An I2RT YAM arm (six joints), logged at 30 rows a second.
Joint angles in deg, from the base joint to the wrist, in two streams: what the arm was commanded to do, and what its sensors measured. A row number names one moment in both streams.
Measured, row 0:
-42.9 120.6 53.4 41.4 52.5 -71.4
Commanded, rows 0 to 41:
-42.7 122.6 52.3 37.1 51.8 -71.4
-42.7 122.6 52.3 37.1 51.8 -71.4
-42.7 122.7 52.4 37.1 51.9 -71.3
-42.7 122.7 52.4 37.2 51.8 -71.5
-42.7 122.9 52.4 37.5 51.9 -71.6
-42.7 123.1 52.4 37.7 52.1 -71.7
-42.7 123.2 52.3 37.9 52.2 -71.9
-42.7 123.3 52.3 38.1 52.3 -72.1
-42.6 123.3 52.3 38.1 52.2 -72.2
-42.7 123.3 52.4 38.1 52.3 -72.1
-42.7 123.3 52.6 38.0 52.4 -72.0
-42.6 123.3 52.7 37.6 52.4 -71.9
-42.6 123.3 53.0 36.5 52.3 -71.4
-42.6 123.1 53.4 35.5 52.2 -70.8
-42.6 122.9 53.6 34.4 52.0 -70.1
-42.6 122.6 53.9 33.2 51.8 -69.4
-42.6 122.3 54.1 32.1 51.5 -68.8
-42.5 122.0 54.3 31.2 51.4 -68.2
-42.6 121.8 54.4 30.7 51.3 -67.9
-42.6 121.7 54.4 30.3 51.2 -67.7
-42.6 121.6 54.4 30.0 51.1 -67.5
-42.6 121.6 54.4 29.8 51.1 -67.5
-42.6 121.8 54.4 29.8 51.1 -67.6
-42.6 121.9 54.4 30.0 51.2 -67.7
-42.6 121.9 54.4 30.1 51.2 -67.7
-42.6 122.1 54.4 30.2 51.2 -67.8
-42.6 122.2 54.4 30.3 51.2 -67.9
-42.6 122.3 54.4 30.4 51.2 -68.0
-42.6 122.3 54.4 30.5 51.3 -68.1
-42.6 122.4 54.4 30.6 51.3 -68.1
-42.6 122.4 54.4 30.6 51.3 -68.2
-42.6 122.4 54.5 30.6 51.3 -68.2
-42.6 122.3 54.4 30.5 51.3 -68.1
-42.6 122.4 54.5 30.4 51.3 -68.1
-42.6 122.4 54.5 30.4 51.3 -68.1
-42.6 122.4 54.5 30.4 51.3 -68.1
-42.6 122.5 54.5 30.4 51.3 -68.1
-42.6 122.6 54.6 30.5 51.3 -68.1
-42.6 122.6 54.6 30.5 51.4 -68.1
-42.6 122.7 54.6 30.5 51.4 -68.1
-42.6 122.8 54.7 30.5 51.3 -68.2
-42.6 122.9 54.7 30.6 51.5 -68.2
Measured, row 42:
-42.7 120.5 55.0 36.5 52.7 -68.8
